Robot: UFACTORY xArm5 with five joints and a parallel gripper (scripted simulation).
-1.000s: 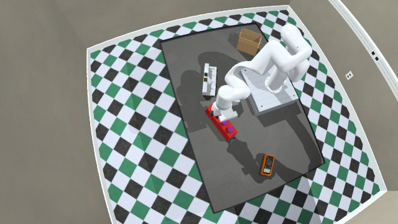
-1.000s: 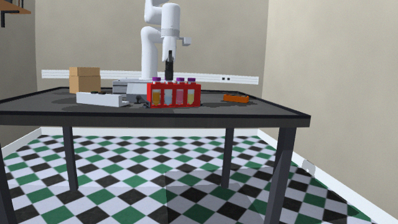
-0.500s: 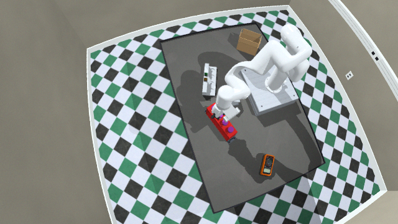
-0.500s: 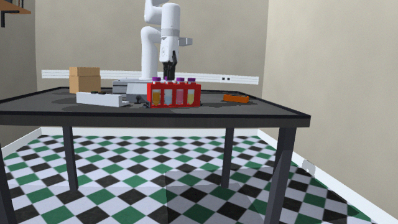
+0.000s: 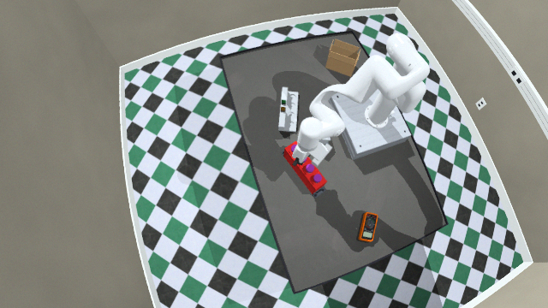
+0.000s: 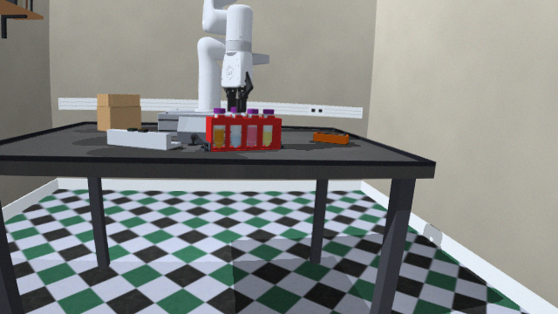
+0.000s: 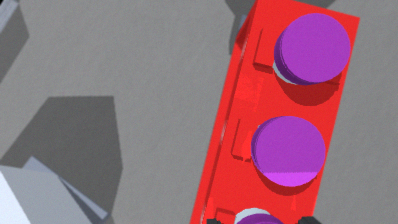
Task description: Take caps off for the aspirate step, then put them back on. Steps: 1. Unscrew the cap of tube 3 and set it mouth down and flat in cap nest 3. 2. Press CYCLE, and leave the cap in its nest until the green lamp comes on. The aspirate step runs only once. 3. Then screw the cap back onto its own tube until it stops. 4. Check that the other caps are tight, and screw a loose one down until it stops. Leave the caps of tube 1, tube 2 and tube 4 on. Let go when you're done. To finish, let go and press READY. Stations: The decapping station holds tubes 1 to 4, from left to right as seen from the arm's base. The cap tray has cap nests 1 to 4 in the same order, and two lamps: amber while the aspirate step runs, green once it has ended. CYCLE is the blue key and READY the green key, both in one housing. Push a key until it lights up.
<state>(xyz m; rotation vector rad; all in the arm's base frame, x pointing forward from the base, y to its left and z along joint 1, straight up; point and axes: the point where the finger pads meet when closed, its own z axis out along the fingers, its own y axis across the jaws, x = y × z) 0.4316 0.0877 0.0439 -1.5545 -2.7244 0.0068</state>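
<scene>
Right now my hand is 15 cm past the blue cycle key, 10 cm to the left of it and 6 cm above it. Also, from my hand: table edge (20 cm ahead, 12 cm below, 10 cm to the right); then green ready key (16 cm behind, 14 cm to the right, 6 cm below); then grey key housing (14 cm behind, 12 cm to the right, 8 cm below).
</scene>
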